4 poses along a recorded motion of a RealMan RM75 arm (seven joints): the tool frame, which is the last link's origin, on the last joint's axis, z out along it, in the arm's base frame.
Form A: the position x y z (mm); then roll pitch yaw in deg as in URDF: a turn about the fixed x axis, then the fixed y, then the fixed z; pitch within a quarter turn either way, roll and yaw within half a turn.
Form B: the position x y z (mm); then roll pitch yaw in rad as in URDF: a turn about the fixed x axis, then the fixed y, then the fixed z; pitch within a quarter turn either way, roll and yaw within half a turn. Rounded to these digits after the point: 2 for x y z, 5 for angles.
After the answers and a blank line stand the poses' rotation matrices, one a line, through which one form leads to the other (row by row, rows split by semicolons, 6 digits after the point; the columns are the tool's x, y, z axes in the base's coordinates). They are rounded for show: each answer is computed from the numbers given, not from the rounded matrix.
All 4 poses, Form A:
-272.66 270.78 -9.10 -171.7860 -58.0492 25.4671
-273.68 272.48 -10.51 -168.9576 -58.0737 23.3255
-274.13 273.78 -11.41 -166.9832 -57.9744 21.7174
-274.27 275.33 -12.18 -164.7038 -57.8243 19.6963
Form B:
-272.66 270.78 -9.10 -2.99823 -1.01315 0.44448
-273.68 272.48 -10.51 -2.94887 -1.01358 0.40711
-274.13 273.78 -11.41 -2.91441 -1.01184 0.37904
-274.27 275.33 -12.18 -2.87462 -1.00922 0.34377

0.477771 0.535029 0.696764; 0.227548 -0.841444 0.490096; 0.848503 -0.075606 -0.523762
0.485607 0.537899 0.689094; 0.209392 -0.836902 0.505717; 0.848729 -0.101289 -0.519037
0.492658 0.537925 0.684051; 0.196226 -0.834488 0.514903; 0.847811 -0.119443 -0.516672
0.501361 0.535324 0.679754; 0.179477 -0.832882 0.523541; 0.846419 -0.140483 -0.513653

